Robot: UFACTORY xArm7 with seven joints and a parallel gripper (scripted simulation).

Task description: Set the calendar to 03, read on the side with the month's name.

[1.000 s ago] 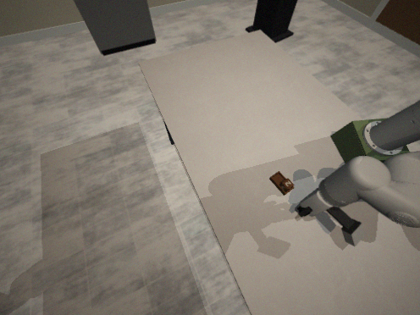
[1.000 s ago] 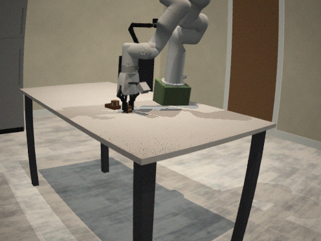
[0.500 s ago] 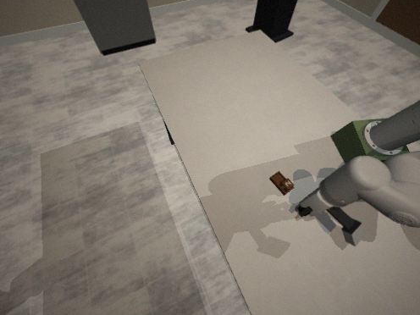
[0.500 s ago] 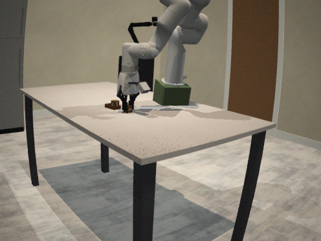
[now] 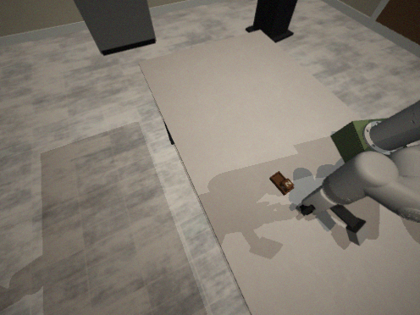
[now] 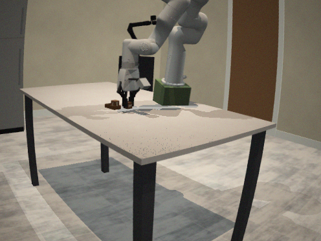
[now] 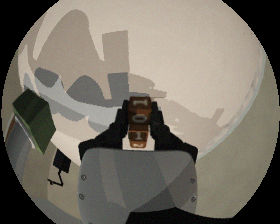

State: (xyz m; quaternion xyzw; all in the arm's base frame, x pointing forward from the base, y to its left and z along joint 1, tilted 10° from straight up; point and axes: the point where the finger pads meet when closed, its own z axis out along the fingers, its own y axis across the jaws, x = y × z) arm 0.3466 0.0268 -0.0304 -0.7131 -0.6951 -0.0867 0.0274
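Now: the brown calendar tray 110 mm to the right of my hand and 40 mm below it.
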